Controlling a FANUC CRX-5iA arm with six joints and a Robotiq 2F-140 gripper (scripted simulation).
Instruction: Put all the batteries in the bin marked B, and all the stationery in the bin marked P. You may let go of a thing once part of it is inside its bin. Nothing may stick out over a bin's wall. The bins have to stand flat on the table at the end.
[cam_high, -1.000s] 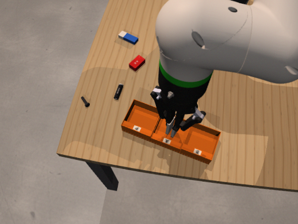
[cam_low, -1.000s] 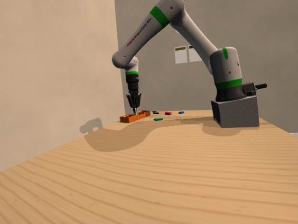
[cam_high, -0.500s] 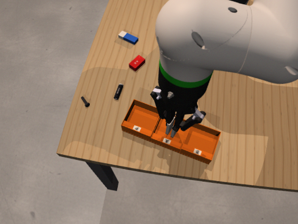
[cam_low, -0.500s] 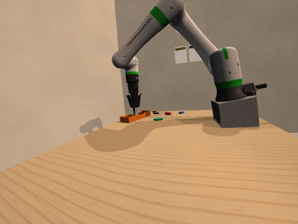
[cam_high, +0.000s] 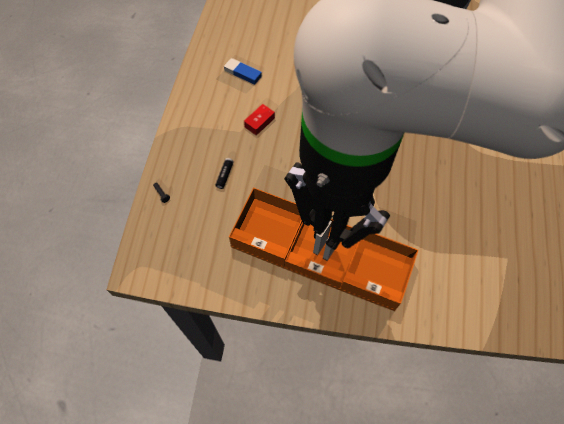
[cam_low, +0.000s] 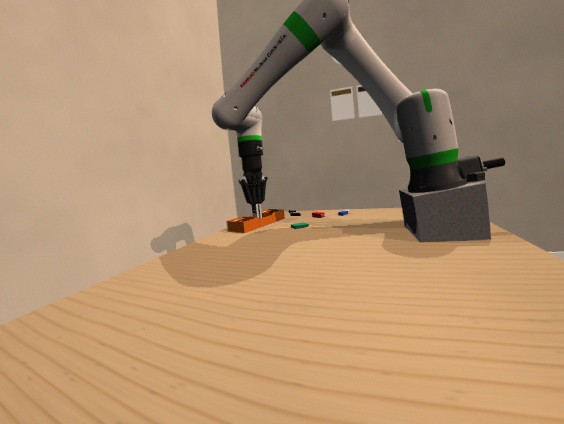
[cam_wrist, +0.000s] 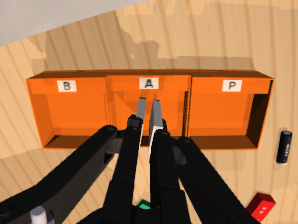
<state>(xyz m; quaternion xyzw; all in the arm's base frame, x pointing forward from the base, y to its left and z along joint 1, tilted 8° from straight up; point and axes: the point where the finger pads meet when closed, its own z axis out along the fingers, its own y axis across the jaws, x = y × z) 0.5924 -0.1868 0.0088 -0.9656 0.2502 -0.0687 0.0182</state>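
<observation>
My gripper is now 30 mm above the orange bin row. Also, from my hand: red battery pack 230 mm behind, 110 mm to the right, 40 mm below; black cylindrical battery 160 mm to the right, 120 mm behind, 40 mm below; green pad 180 mm behind, 60 mm to the left, 40 mm below.
</observation>
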